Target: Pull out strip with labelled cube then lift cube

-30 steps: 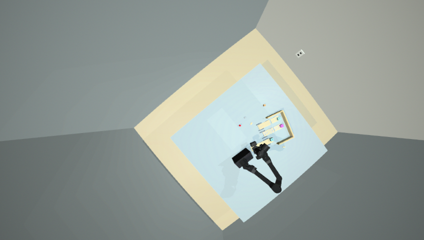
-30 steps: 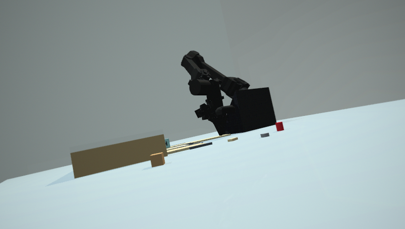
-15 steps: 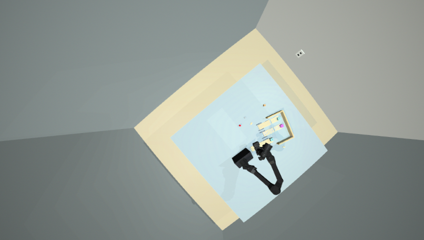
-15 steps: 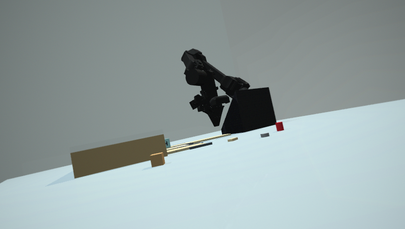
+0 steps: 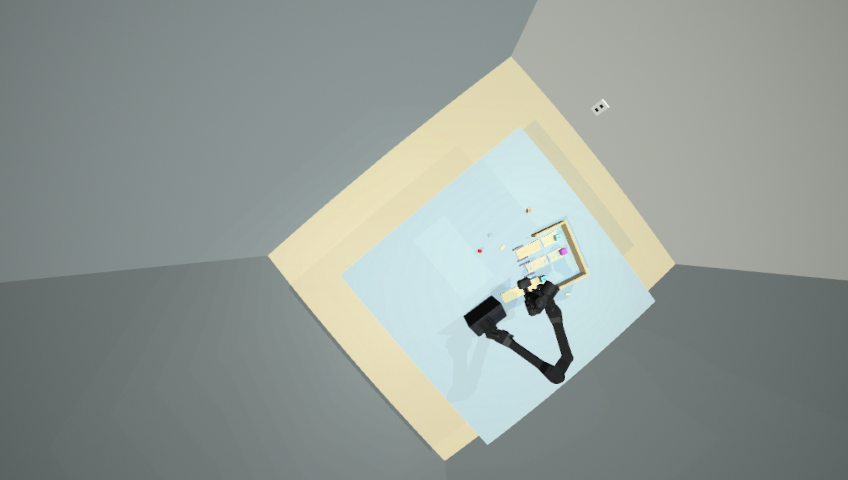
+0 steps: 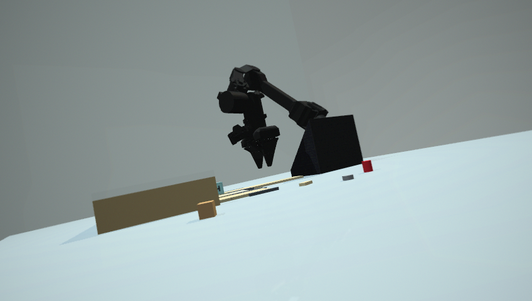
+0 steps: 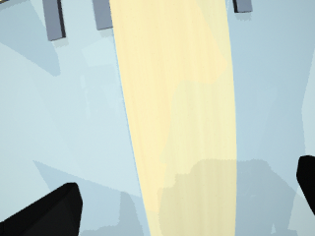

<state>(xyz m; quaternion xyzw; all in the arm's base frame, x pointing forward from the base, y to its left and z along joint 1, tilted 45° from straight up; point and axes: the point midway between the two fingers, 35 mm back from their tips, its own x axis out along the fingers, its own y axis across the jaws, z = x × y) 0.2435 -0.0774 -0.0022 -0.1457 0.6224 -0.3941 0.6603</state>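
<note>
The strip is 50 mm below my gripper tip, 30 mm ahead of it and 10 mm to the right of it. Round my gripper tip: grey piece 340 mm to the left, 80 mm ahead, 50 mm below; red cylinder 310 mm to the left, 40 mm below, 20 mm behind; orange block 330 mm ahead, 290 mm to the left, 40 mm below.
</note>
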